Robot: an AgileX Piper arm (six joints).
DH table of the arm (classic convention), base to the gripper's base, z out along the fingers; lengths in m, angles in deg. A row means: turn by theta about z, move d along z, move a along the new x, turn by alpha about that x. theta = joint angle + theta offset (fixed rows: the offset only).
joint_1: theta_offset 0  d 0.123  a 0  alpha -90
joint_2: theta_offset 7.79  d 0  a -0.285  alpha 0
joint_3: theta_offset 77.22  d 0  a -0.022  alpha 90
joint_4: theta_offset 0  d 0.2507  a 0  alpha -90
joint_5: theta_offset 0  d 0  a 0  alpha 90
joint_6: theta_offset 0  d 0.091  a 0  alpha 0
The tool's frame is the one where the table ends.
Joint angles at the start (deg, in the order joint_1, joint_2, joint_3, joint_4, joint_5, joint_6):
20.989 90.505 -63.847 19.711 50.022 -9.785
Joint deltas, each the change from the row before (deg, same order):
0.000 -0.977 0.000 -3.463 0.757 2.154
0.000 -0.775 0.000 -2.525 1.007 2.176
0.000 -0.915 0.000 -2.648 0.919 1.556
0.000 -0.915 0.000 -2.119 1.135 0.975
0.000 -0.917 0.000 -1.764 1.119 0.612
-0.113 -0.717 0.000 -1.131 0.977 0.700
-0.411 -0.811 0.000 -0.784 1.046 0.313
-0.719 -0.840 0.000 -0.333 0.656 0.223
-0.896 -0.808 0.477 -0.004 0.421 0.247
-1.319 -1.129 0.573 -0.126 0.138 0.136
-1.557 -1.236 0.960 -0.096 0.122 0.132
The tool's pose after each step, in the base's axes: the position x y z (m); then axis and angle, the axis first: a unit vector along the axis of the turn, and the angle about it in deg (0 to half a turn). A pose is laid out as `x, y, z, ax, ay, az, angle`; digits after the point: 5 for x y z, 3 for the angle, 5 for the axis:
0.28098, 0.12892, 0.25403, -0.17495, 0.97434, 0.14162, 163.434
0.27863, 0.12506, 0.25695, -0.16942, 0.97745, 0.12608, 163.638
0.27619, 0.12085, 0.26068, -0.16906, 0.97958, 0.10878, 163.461
0.27326, 0.11709, 0.26446, -0.17092, 0.98077, 0.09419, 163.471
0.27021, 0.11365, 0.26834, -0.17388, 0.98138, 0.08158, 163.461
0.26778, 0.11065, 0.27136, -0.17206, 0.98234, 0.07347, 163.589
0.26539, 0.10653, 0.27484, -0.16951, 0.98324, 0.06716, 163.694
0.26378, 0.10172, 0.27865, -0.16316, 0.98450, 0.06442, 163.432
0.26162, 0.09635, 0.28012, -0.15361, 0.98609, 0.06354, 163.481
0.25943, 0.08876, 0.28272, -0.14175, 0.98798, 0.06171, 162.978
0.25627, 0.07998, 0.28387, -0.12765, 0.99004, 0.05932, 162.727

